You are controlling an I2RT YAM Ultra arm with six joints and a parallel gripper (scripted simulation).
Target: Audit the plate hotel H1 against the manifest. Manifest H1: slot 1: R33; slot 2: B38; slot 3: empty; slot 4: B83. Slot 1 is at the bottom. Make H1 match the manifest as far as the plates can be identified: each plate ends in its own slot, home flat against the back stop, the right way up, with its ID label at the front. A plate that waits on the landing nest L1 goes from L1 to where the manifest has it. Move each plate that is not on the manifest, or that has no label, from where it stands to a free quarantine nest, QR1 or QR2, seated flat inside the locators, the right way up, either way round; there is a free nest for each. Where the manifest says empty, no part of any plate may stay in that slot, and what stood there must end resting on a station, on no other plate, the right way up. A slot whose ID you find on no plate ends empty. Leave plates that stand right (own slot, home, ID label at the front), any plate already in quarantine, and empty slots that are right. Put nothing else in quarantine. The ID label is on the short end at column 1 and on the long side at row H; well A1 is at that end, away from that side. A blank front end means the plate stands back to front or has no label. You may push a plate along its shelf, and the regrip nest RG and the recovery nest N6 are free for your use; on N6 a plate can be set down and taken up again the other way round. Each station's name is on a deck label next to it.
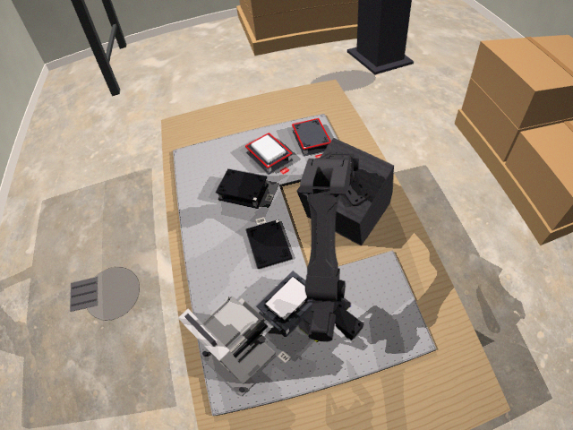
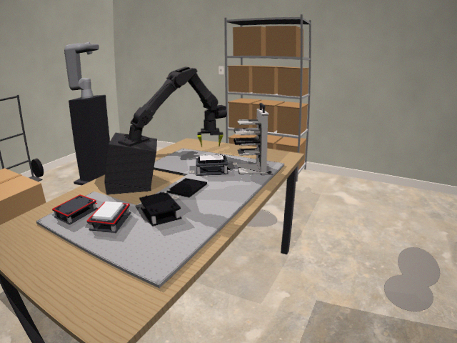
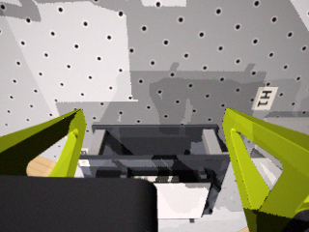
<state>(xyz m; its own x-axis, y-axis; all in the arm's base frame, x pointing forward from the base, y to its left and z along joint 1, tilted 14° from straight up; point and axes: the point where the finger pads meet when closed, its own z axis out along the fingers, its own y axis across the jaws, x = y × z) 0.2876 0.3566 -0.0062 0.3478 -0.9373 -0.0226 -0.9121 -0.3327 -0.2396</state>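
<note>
Now: the regrip nest 13 cm to the right of my hand, 5 cm ahead of it and 4 cm below it. Also, from my hand: RG deck label 17 cm to the right, 10 cm below, 5 cm behind; H1 deck label 14 cm ahead, 10 cm below, 1 cm to the left; dark well plate 22 cm ahead, 6 cm to the right, 6 cm above.
</note>
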